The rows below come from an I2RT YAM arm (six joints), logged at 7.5 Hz.
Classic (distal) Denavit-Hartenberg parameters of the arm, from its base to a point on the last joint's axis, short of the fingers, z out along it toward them. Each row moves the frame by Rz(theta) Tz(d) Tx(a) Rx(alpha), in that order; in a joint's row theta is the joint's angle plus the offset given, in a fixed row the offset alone. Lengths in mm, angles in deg.
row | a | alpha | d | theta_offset
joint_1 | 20 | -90 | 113.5 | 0
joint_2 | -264 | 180 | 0 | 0
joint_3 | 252.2 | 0 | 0 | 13.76
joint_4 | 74 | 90 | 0 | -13.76
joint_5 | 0 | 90 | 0 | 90
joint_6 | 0 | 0 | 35.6 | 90
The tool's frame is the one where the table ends.
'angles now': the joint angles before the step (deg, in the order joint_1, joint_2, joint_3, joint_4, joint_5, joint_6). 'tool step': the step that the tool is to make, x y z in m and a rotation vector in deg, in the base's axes. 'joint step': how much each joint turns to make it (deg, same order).
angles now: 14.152, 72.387, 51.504, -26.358, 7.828, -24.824
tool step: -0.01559, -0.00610, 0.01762, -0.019, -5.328, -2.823
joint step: -0.079, -5.745, -1.204, 0.459, 2.876, 1.009
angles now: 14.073, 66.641, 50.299, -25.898, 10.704, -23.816
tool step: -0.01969, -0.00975, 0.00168, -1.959, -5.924, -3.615
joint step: -0.489, -6.724, -5.069, 3.763, 4.522, -0.583
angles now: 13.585, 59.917, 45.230, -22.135, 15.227, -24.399
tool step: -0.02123, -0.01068, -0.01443, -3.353, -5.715, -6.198
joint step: -0.284, -7.022, -8.169, 6.088, 7.471, -0.477
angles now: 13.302, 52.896, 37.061, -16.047, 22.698, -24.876
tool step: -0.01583, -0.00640, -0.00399, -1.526, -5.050, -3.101
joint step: -0.119, -5.843, -4.748, 3.858, 3.894, -0.921
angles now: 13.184, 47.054, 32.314, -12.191, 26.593, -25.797
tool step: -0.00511, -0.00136, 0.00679, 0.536, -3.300, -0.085
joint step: -0.023, -2.400, -0.412, 1.439, 0.154, -0.203
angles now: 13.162, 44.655, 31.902, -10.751, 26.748, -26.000
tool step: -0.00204, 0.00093, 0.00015, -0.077, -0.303, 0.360
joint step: 0.464, -0.640, -0.255, -0.062, 0.153, -0.103
